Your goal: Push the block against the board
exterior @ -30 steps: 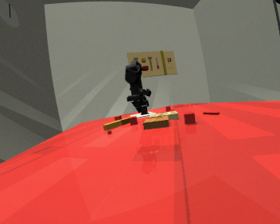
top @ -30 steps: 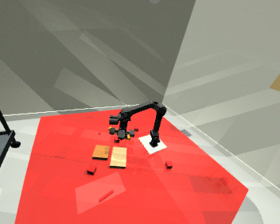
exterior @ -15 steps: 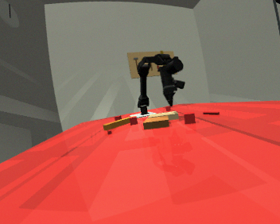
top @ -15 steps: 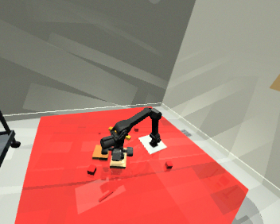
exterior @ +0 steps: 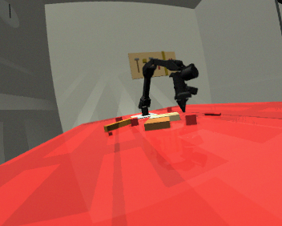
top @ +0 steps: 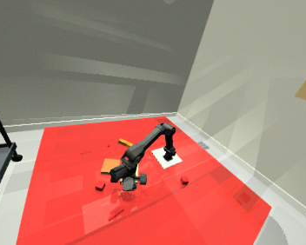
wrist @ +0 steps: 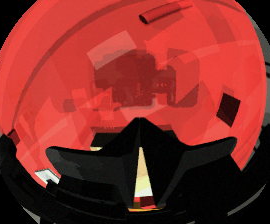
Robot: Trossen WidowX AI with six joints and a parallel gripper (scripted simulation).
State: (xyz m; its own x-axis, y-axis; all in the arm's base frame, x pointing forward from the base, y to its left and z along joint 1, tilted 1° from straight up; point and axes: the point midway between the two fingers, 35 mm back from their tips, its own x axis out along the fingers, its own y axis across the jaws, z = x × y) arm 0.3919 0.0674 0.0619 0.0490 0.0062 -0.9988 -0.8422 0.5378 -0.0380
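Now: gripper tip 6 cm past the board, 9 cm to the left of it and 1 cm above it. Round my gripper tip: orange square block (3 cm ahead, 18 cm to the right, 1 cm below); then thin red bar (10 cm ahead, 9 cm to the left, 2 cm below); then long thin yellow bar (18 cm behind, 31 cm to the right, 1 cm below).
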